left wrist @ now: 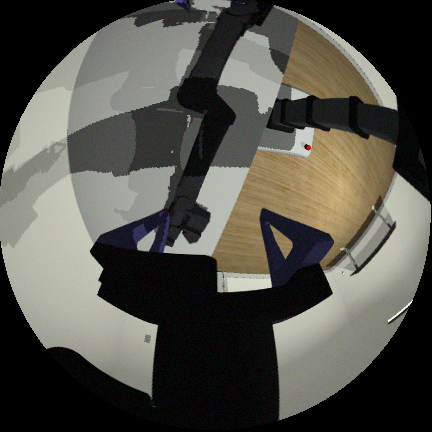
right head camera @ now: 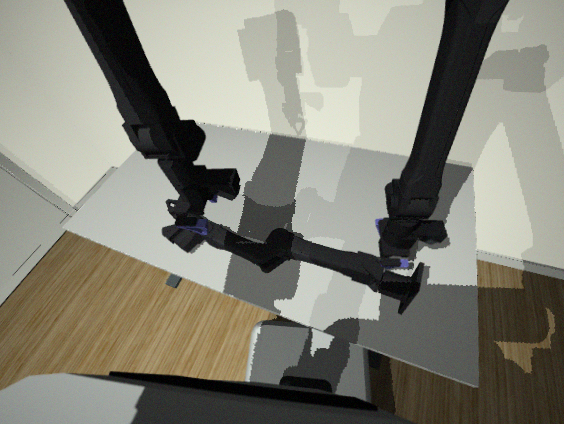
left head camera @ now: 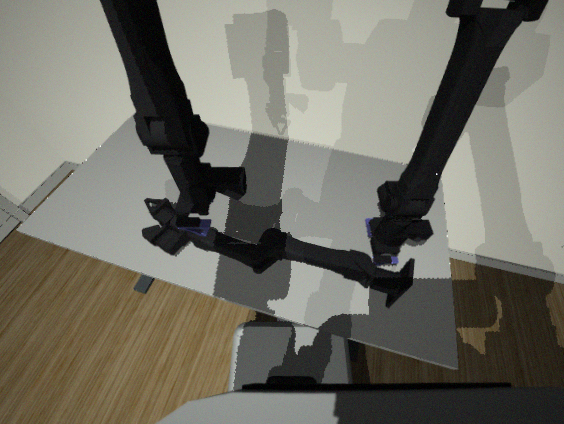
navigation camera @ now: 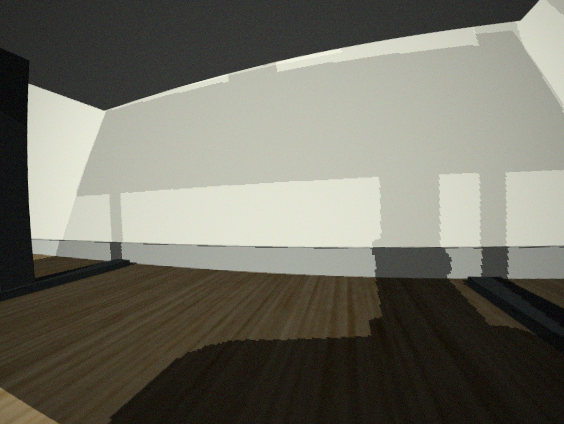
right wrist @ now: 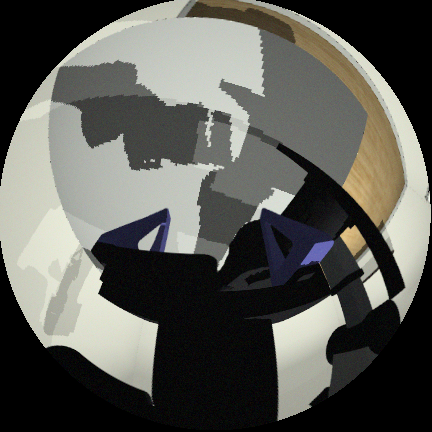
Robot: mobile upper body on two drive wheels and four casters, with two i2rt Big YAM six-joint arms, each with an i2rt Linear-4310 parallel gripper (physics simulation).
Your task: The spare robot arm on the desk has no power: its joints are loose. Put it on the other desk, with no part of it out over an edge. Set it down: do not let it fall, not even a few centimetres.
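Places are measured from the left arm's base along level axes (x left, y down, z back), in metres.
Pixels of known places: left gripper, between the fingertips: (left wrist: 214, 213) (right head camera: 209, 217) (left head camera: 207, 218); right gripper, between the fingertips: (right head camera: 384, 252) (left head camera: 373, 250) (right wrist: 214, 212).
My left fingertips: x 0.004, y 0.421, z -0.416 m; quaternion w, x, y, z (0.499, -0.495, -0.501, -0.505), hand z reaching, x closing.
Behind a point stands the place of what it marks.
The black spare arm (left head camera: 272, 245) (right head camera: 280, 245) (left wrist: 200, 97) lies bent across the pale desk (left head camera: 100, 200) {x 0.536, y 0.690, z -0.663 m} (right head camera: 125, 200) {x 0.566, y 0.690, z -0.669 m} (left wrist: 100, 95) {x -0.273, y 0.690, z -0.787 m} (right wrist: 125, 190) {x -0.448, y 0.690, z -0.597 m}, its claw end at the left and its flared base at the right in the head views. My left gripper (left head camera: 196, 220) {x 0.004, y 0.421, z -0.416 m} (right head camera: 204, 212) {x 0.004, y 0.421, z -0.416 m} (left wrist: 214, 213) {x 0.004, y 0.421, z -0.416 m} is open over the claw end; in its wrist view that end shows beside one finger. My right gripper (left head camera: 378, 245) {x -0.458, y 0.611, z -0.429 m} (right head camera: 389, 245) {x -0.458, y 0.611, z -0.429 m} (right wrist: 214, 212) {x -0.458, y 0.611, z -0.429 m} is open beside the base end; a dark part of the spare arm shows behind one finger. Whether the fingers touch it is unclear. The other desk cannot be identified.
A pale box (left head camera: 260, 350) {x -0.092, y 1.150, z -0.200 m} (right head camera: 275, 350) {x -0.088, y 1.150, z -0.195 m} (left wrist: 302, 145) {x -0.055, y 1.150, z 0.216 m} with a red button stands at the desk's near edge on the wood floor (left head camera: 75, 325) {x 0.977, y 1.410, z -0.318 m} (right head camera: 100, 310) {x 1.098, y 1.410, z -0.330 m} (navigation camera: 225, 300) {x -0.067, y 1.410, z -0.845 m}. The navigation view shows a dark surface overhead, a dark upright (navigation camera: 15, 175) {x 0.542, y 1.069, z -0.857 m} and low dark bars (navigation camera: 85, 272) near a wall (navigation camera: 250, 215) {x -0.096, y 1.215, z -1.092 m}.
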